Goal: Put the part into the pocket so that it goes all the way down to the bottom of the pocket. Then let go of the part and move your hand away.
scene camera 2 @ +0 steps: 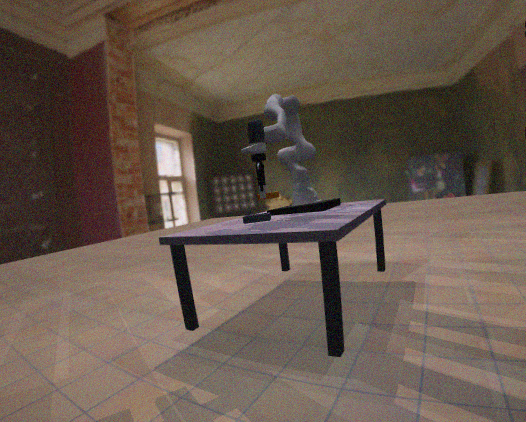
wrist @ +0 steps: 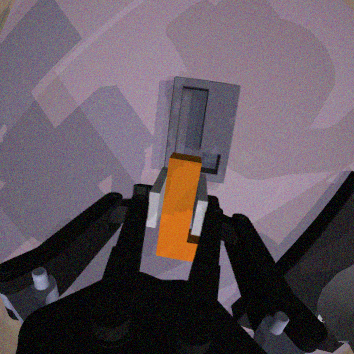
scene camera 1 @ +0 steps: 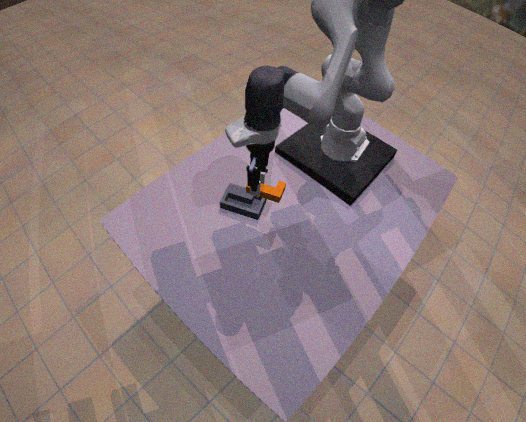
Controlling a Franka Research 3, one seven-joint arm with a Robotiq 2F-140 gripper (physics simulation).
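Observation:
The grey block (scene camera 1: 237, 208) (scene camera 2: 256, 218) (wrist: 223, 115) lies on the table and has an L-shaped pocket (wrist: 196, 120) open at its top. My gripper (scene camera 1: 256, 191) (scene camera 2: 262, 194) (wrist: 181, 183) is shut on the orange L-shaped part (scene camera 1: 272, 192) (scene camera 2: 271, 195) (wrist: 181, 190) and holds it above the table, higher than the block. In the wrist view the part's far end covers the block's near edge and part of the pocket's near end; the long arm of the pocket shows beyond it. The part's short leg is at its near end, partly hidden by the right finger.
The robot's black base plate (scene camera 1: 330, 165) (scene camera 2: 312, 206) lies on the lilac table top (scene camera 1: 190, 300) (scene camera 2: 225, 232), on the robot side of the block. Shadows of the arm fall across the table top. The table's edges show in both scene views.

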